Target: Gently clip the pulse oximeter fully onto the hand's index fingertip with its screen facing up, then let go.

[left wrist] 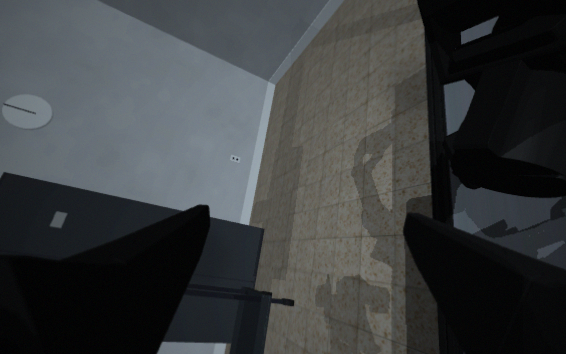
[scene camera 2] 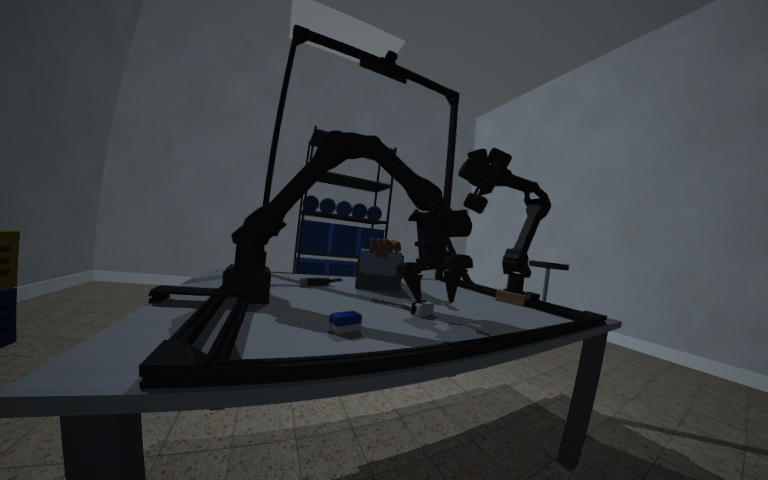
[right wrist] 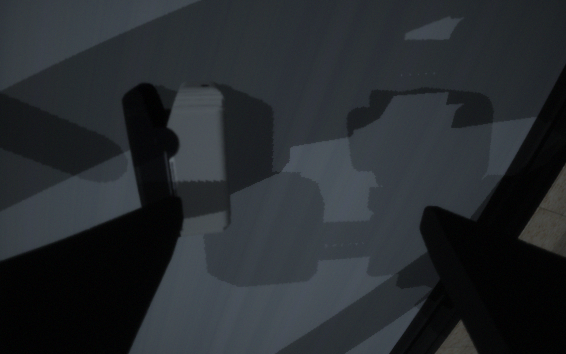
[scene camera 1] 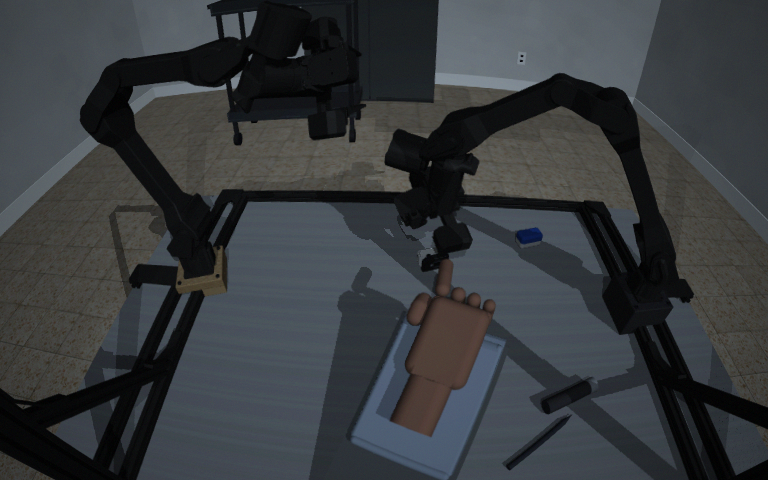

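The pulse oximeter (scene camera 1: 433, 261) (scene camera 2: 423, 308) (right wrist: 201, 145), one half white and one black, lies on its side on the table, apart from the hand (scene camera 1: 447, 339) (scene camera 2: 385, 247). In scene camera 1 it appears just beyond the index fingertip (scene camera 1: 446, 266). My right gripper (scene camera 2: 434, 300) (right wrist: 304, 213) is open and low above the table; in the right wrist view one finger overlaps the oximeter's lower black end, and the other is well to its right. Whether that finger touches it is unclear. The screen does not show. My left gripper (left wrist: 307, 218) is open and empty, high up and away.
The hand rests on a pale blue tray-like stand (scene camera 1: 396, 447). A blue and white block (scene camera 1: 528, 236) (scene camera 2: 345, 321) lies right of the oximeter in scene camera 1. A dark cylinder (scene camera 1: 566, 396) and a pen (scene camera 1: 536, 442) lie right of the stand. A black frame rail (scene camera 1: 317, 196) edges the table.
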